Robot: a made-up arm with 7 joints. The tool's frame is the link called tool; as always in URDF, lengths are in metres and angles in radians.
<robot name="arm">
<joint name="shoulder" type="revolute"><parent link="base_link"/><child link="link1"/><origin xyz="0 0 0.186"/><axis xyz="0 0 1"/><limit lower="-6.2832" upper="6.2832" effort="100" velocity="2.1"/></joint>
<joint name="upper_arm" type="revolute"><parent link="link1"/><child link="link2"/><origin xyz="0 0 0"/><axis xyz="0 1 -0.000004"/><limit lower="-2.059" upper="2.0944" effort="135" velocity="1.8"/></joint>
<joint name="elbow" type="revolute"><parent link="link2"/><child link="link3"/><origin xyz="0 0 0.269"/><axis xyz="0 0 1"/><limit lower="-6.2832" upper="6.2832" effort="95" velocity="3.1"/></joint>
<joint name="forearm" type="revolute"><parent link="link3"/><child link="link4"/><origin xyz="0.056 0 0"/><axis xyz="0 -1 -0.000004"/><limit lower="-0.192" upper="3.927" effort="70" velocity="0.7"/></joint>
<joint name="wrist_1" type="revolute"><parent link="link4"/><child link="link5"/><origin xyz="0.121 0 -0.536"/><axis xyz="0 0.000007 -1"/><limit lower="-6.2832" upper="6.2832" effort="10" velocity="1.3"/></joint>
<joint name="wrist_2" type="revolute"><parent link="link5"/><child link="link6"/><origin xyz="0 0 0"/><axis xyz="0 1 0.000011"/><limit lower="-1.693" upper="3.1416" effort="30" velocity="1.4"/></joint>
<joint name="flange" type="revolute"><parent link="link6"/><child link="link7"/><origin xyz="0.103 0 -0.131"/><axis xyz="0 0.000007 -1"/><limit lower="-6.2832" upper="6.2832" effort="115" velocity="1.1"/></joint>
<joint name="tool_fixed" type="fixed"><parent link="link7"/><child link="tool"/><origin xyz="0 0 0" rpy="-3.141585 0 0"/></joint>
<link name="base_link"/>
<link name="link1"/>
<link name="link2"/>
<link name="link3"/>
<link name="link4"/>
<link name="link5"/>
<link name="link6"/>
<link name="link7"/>
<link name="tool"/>
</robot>
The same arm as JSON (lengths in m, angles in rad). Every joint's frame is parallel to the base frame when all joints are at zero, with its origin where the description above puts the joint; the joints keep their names.
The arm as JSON. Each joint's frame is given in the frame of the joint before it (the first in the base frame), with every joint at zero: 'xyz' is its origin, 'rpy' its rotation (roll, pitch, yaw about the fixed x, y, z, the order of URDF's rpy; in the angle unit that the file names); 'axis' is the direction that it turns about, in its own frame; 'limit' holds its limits. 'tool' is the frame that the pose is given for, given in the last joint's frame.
{
  "units": {
    "length": "m",
    "angle": "rad"
  },
  "joints": [
    {
      "name": "shoulder",
      "type": "revolute",
      "origin": {
        "xyz": [
          0.0,
          0.0,
          0.186
        ],
        "rpy": [
          0.0,
          0.0,
          0.0
        ]
      },
      "axis": [
        0.0,
        0.0,
        1.0
      ],
      "limit": {
        "lower": -6.2832,
        "upper": 6.2832
      }
    },
    {
      "name": "upper_arm",
      "type": "revolute",
      "origin": {
        "xyz": [
          0.0,
          0.0,
          0.0
        ],
        "rpy": [
          0.0,
          0.0,
          0.0
        ]
      },
      "axis": [
        0.0,
        1.0,
        0.0
      ],
      "limit": {
        "lower": -2.059,
        "upper": 2.0944
      }
    },
    {
      "name": "elbow",
      "type": "revolute",
      "origin": {
        "xyz": [
          0.0,
          0.0,
          0.269
        ],
        "rpy": [
          0.0,
          0.0,
          0.0
        ]
      },
      "axis": [
        0.0,
        0.0,
        1.0
      ],
      "limit": {
        "lower": -6.2832,
        "upper": 6.2832
      }
    },
    {
      "name": "forearm",
      "type": "revolute",
      "origin": {
        "xyz": [
          0.056,
          0.0,
          0.0
        ],
        "rpy": [
          0.0,
          0.0,
          0.0
        ]
      },
      "axis": [
        0.0,
        -1.0,
        0.0
      ],
      "limit": {
        "lower": -0.192,
        "upper": 3.927
      }
    },
    {
      "name": "wrist_1",
      "type": "revolute",
      "origin": {
        "xyz": [
          0.121,
          0.0,
          -0.536
        ],
        "rpy": [
          0.0,
          0.0,
          0.0
        ]
      },
      "axis": [
        0.0,
        0.0,
        -1.0
      ],
      "limit": {
        "lower": -6.2832,
        "upper": 6.2832
      }
    },
    {
      "name": "wrist_2",
      "type": "revolute",
      "origin": {
        "xyz": [
          0.0,
          0.0,
          0.0
        ],
        "rpy": [
          0.0,
          0.0,
          0.0
        ]
      },
      "axis": [
        0.0,
        1.0,
        0.0
      ],
      "limit": {
        "lower": -1.693,
        "upper": 3.1416
      }
    },
    {
      "name": "flange",
      "type": "revolute",
      "origin": {
        "xyz": [
          0.103,
          0.0,
          -0.131
        ],
        "rpy": [
          0.0,
          0.0,
          0.0
        ]
      },
      "axis": [
        0.0,
        0.0,
        -1.0
      ],
      "limit": {
        "lower": -6.2832,
        "upper": 6.2832
      }
    }
  ],
  "tool": {
    "origin": {
      "xyz": [
        0.0,
        0.0,
        0.0
      ],
      "rpy": [
        -3.1416,
        0.0,
        0.0
      ]
    }
  }
}

